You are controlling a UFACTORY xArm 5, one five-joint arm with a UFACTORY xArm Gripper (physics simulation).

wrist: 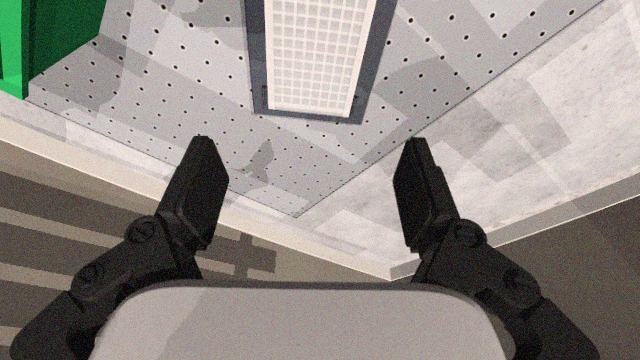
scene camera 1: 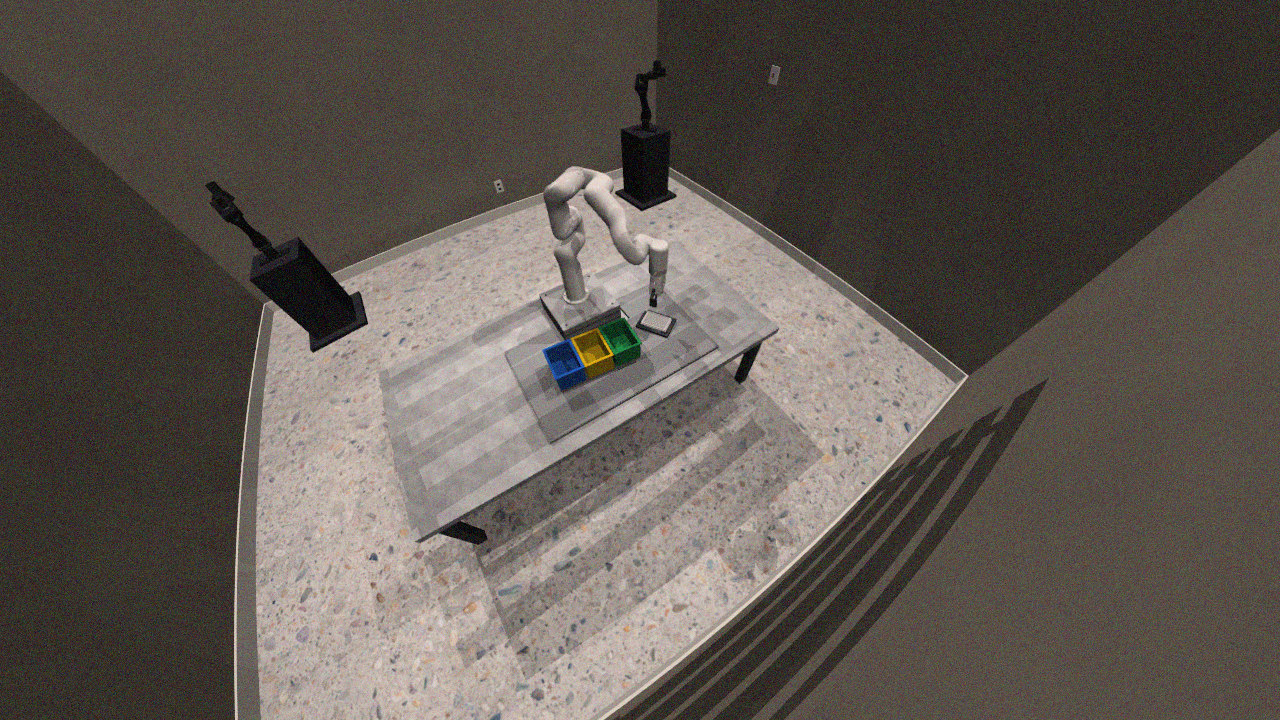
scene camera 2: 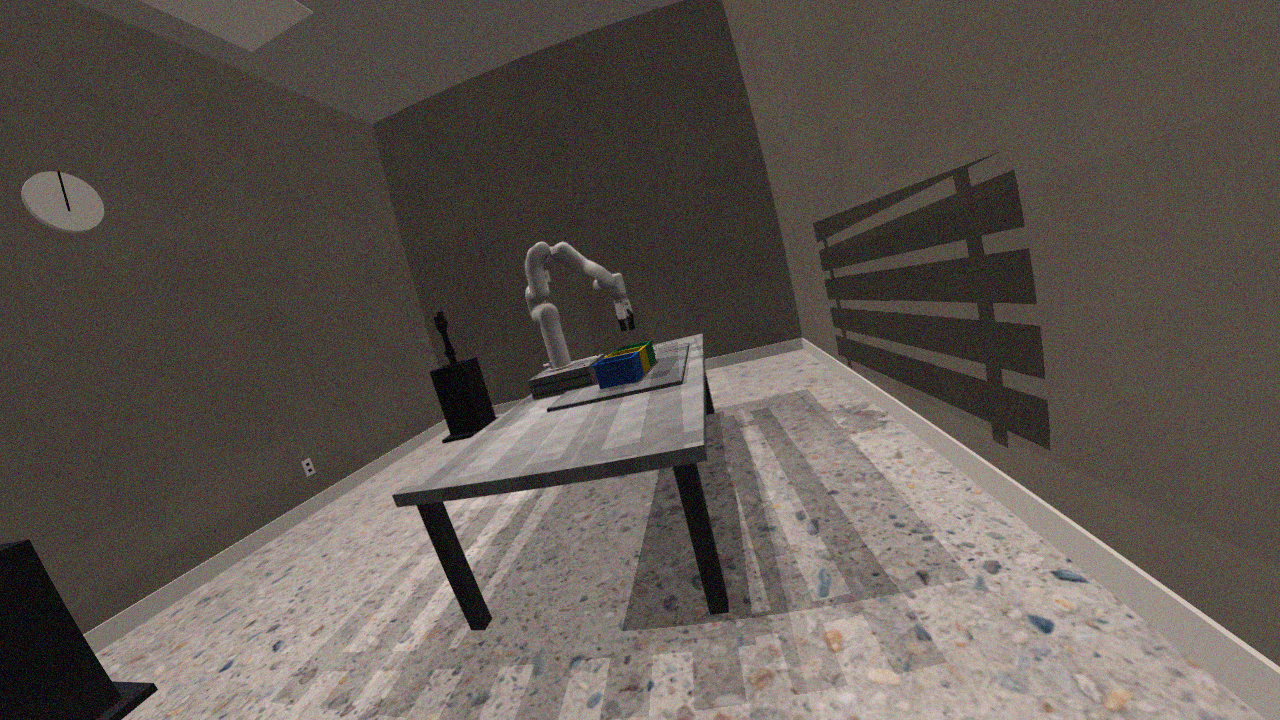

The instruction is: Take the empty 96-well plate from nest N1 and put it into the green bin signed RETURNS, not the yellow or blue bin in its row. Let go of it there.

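Seen in the pictures: gripper, fingertip midpoint: (wrist: 309, 158) (scene camera 1: 656, 299) (scene camera 2: 628, 330); arm's base at its link origin: (scene camera 1: 576, 295) (scene camera 2: 562, 367).
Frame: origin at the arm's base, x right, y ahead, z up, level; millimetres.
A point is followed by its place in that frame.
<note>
The white 96-well plate (scene camera 1: 657, 321) @(x -236, y 337, z -58 mm) (wrist: 315, 55) @(x -237, y 331, z -56 mm) lies flat in its dark nest (scene camera 1: 642, 331) (wrist: 255, 75), to the right of the bins in scene camera 1. In the wrist view its far end is cut off by the top edge. The nest's label cannot be read. My gripper (scene camera 1: 653, 302) @(x -234, y 323, z 76 mm) (scene camera 2: 626, 327) @(x -234, y 323, z 76 mm) (wrist: 309, 158) @(x -234, y 323, z 76 mm) is wide open and empty, above the nest and apart from the plate. The green bin (scene camera 1: 621, 341) @(x -38, y 317, z -76 mm) (wrist: 25, 45) @(x -68, y 394, z 15 mm) stands at the right end of the bin row; its sign cannot be read. In scene camera 2 the plate does not show.
The yellow bin (scene camera 1: 592, 369) @(x 167, y 397, z -26 mm) stands against the green one, and the blue bin (scene camera 1: 567, 377) @(x 274, y 379, z -8 mm) (scene camera 2: 617, 370) @(x 306, y 305, z -22 mm) is at the row's other end. All stand on a perforated board (scene camera 1: 554, 420) @(x 408, y 473, z -82 mm) (wrist: 200, 105) @(x -163, y 461, z -82 mm) on the grey table (scene camera 1: 447, 447) @(x 823, y 305, z -95 mm) (scene camera 2: 572, 452) @(x 930, y 240, z -95 mm). The arm's base is behind the bins.
</note>
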